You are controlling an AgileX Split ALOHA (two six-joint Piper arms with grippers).
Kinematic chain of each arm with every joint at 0, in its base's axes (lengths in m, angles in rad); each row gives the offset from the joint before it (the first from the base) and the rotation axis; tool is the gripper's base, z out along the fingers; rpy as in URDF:
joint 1: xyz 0 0 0.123 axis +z
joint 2: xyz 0 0 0 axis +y
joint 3: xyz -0.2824 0 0.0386 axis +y
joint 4: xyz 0.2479 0 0.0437 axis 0.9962 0 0.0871
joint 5: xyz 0 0 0 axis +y
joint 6: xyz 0.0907 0 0.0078 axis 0.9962 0 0.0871
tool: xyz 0 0 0 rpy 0 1.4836 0
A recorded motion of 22 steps. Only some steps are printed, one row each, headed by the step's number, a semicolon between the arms.
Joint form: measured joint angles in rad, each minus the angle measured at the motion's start. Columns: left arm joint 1, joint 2, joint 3, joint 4, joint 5, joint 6; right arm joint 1, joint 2, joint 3, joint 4, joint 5, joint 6.
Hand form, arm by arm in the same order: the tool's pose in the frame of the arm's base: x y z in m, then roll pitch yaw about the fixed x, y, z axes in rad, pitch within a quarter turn. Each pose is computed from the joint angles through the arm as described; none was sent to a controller.
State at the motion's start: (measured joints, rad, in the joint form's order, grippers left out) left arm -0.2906 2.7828 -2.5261 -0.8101 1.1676 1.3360; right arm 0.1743 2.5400 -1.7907 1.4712 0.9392 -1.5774
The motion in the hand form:
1: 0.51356 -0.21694 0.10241 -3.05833 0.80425 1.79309; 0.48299 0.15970 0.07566 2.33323 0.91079 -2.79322
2: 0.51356 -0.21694 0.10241 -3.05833 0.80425 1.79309; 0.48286 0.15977 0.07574 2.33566 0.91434 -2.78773
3: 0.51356 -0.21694 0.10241 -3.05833 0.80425 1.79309; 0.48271 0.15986 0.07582 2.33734 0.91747 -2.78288
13: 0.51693 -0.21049 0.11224 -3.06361 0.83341 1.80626; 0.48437 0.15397 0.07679 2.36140 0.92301 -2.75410
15: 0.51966 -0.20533 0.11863 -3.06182 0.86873 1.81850; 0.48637 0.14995 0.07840 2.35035 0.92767 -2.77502
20: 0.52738 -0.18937 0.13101 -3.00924 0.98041 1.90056; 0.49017 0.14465 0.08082 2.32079 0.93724 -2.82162
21: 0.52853 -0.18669 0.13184 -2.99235 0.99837 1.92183; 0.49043 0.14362 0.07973 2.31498 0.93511 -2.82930
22: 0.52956 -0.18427 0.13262 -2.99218 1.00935 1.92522; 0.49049 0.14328 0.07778 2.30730 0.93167 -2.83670
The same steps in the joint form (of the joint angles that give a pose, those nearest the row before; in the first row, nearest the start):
1: 0.0000 0.0000 0.0001 0.0000 0.0000 0.0000; 0.0000 0.0000 0.0000 0.0000 0.0062 -0.0050
2: 0.0000 0.0000 0.0001 0.0000 0.0000 0.0000; 0.0000 0.0000 0.0000 0.0000 0.0082 -0.0099
3: 0.0000 0.0000 0.0001 0.0000 0.0000 0.0000; 0.0000 0.0000 0.0000 0.0000 0.0103 -0.0142
13: 0.0154 -0.0150 -0.0001 -0.0250 0.0000 0.0036; -0.0127 0.0000 -0.0077 -0.0228 0.0198 -0.0164
15: 0.0292 -0.0225 -0.0001 -0.0605 0.0000 0.0161; -0.0216 -0.0009 -0.0101 -0.0149 0.0218 -0.0164
20: 0.0716 -0.0317 0.0033 -0.1840 0.0010 0.0483; -0.0337 0.0010 -0.0181 0.0070 0.0248 -0.0167
21: 0.0785 -0.0317 0.0059 -0.2061 0.0010 0.0536; -0.0360 0.0037 -0.0181 0.0099 0.0260 -0.0166
22: 0.0841 -0.0317 0.0062 -0.2180 0.0010 0.0613; -0.0369 0.0085 -0.0189 0.0132 0.0282 -0.0167

